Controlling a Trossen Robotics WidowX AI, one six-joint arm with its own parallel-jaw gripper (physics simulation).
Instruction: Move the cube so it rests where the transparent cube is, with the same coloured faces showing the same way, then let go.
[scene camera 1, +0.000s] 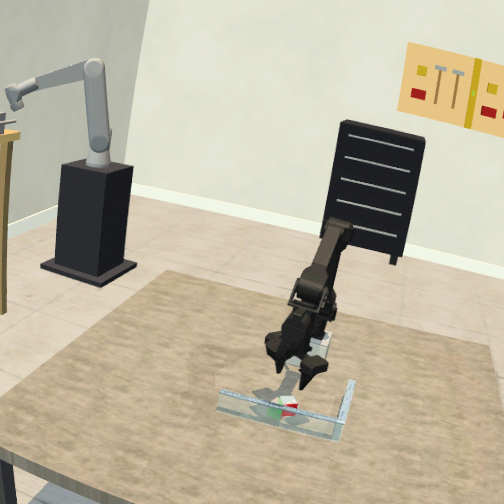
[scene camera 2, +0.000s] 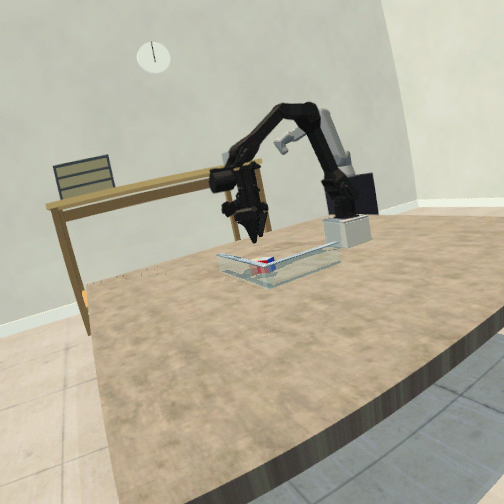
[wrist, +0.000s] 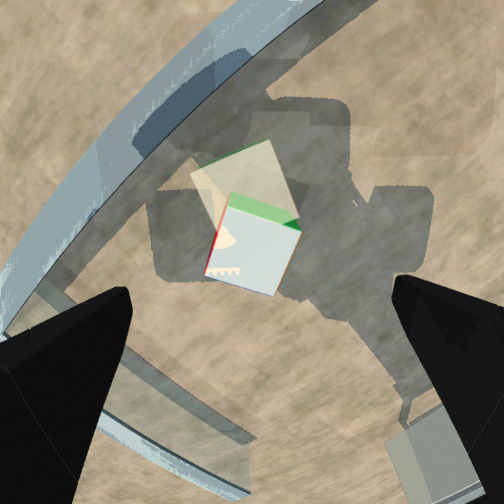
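Note:
The cube lies on the table with a pale top face, a green edge at the far side and a red edge at the left. It overlaps the transparent cube, which is turned at a different angle. The cube also shows in scene camera 1 and scene camera 2. My gripper hangs above the cube, open and empty, fingers at both lower corners of the wrist view. It also shows in scene camera 2.
A low glass L-shaped fence borders the cube on the front and right. A grey block stands at the arm's base. A wooden table and another arm stand off the table.

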